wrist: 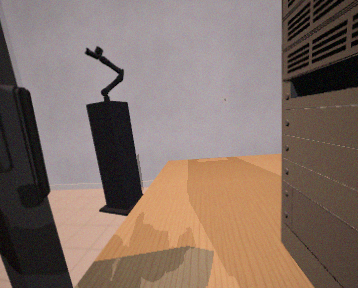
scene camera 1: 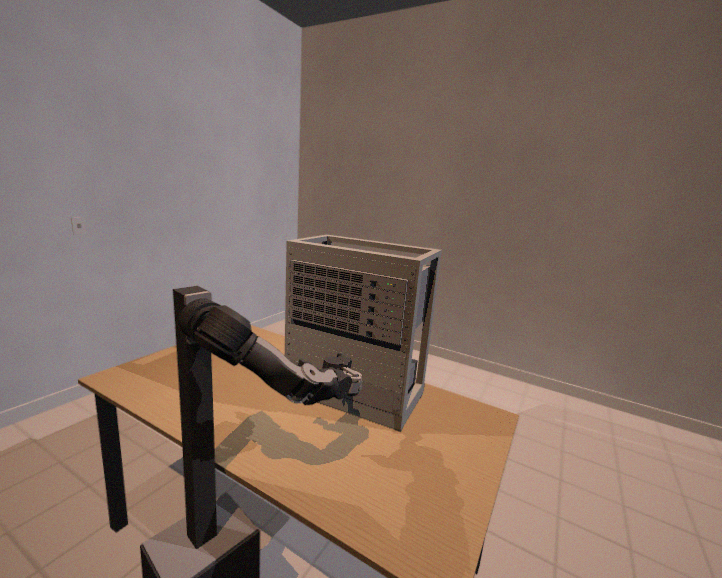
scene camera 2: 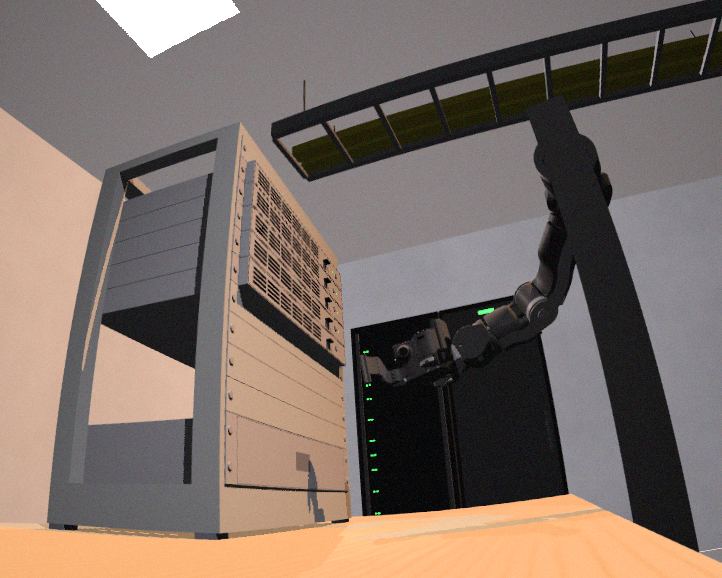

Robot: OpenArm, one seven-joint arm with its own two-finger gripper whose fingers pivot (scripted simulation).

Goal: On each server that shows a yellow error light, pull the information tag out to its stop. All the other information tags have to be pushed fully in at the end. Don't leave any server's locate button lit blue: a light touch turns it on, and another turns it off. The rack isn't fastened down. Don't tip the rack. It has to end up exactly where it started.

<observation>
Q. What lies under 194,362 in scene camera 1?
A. A dark mounting post.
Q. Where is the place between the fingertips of my gripper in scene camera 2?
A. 399,352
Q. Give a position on a dark mounting post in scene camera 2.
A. At 659,502
</observation>
